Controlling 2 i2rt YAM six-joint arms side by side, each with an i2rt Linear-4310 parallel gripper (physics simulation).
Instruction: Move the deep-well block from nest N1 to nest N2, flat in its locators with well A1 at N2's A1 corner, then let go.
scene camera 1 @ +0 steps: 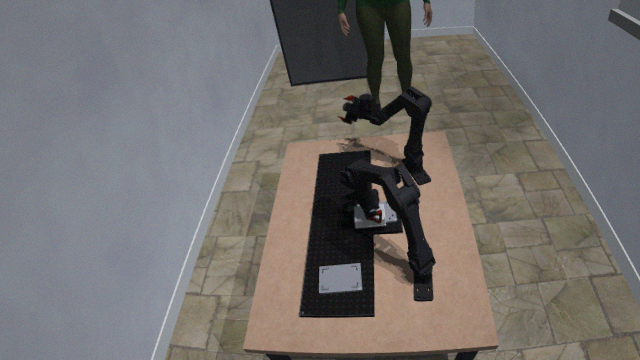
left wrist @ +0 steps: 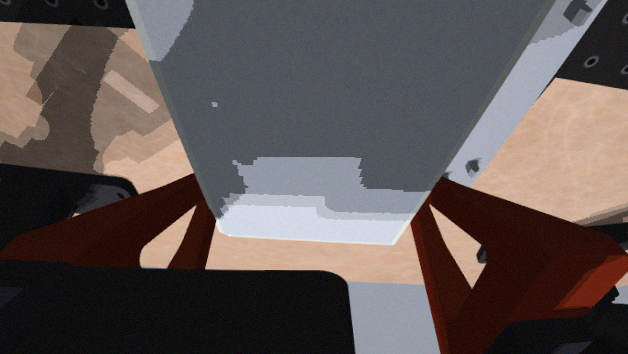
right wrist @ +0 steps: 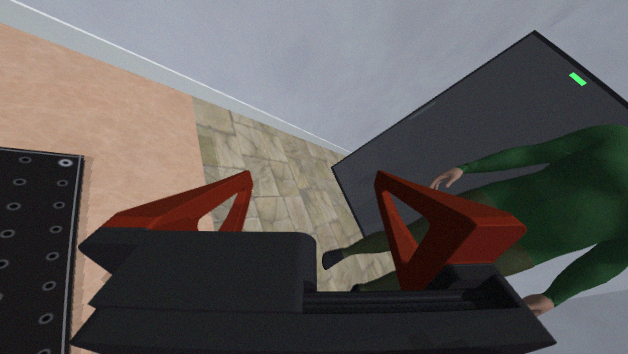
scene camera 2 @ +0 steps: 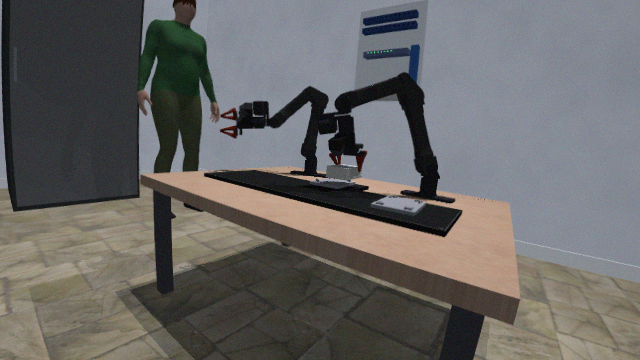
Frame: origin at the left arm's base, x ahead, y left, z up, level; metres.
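Where they show: left gripper, fingertip midpoint: point(scene camera 1: 378, 214) point(left wrist: 312, 177); right gripper, fingertip midpoint: point(scene camera 1: 340, 107) point(right wrist: 313, 177) point(scene camera 2: 220, 123); left arm's base at its link origin: point(scene camera 1: 422, 277) point(left wrist: 46, 186) point(scene camera 2: 427, 197); right arm's base at its link origin: point(scene camera 1: 416, 170) point(scene camera 2: 310, 175).
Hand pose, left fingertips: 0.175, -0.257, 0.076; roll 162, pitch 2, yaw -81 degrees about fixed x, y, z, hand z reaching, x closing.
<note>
Each offset is from my left fingertips to the top centre of the thing, as dx, dy, dz. Level surfaces: height alone.
The pale deep-well block @(+0.037, +0.003, +0.019) point(scene camera 1: 361, 219) point(scene camera 2: 341, 172) point(left wrist: 320, 100) is held between the red fingers of my left gripper point(scene camera 2: 349, 166) point(left wrist: 312, 177). It looks roughly level, a little above the middle nest plate @(+0.013, -0.060, -0.041) point(scene camera 1: 392, 214) point(scene camera 2: 332, 184) point(left wrist: 515, 100), and partly hides that plate. The other nest plate @(+0.142, +0.271, -0.045) point(scene camera 1: 340, 278) point(scene camera 2: 398, 204) lies at the lower end of the black board in scene camera 1, with corner locators and no block on it. The nest labels and well A1 cannot be made out. My right gripper point(scene camera 1: 343, 108) point(scene camera 2: 221, 123) point(right wrist: 313, 177) is open and empty, high beyond the board's far end.
The black perforated board @(dz -0.063) point(scene camera 1: 335, 245) point(scene camera 2: 430, 222) point(right wrist: 30, 250) lies on the wooden table @(dz -0.076) point(scene camera 1: 280, 300) point(scene camera 2: 480, 250). My right arm stands at the table's far end in scene camera 1. A person in green point(scene camera 1: 390, 45) point(scene camera 2: 177, 60) point(right wrist: 565, 200) stands beyond that end, near a dark cabinet point(scene camera 1: 320, 45) point(scene camera 2: 75, 100).
</note>
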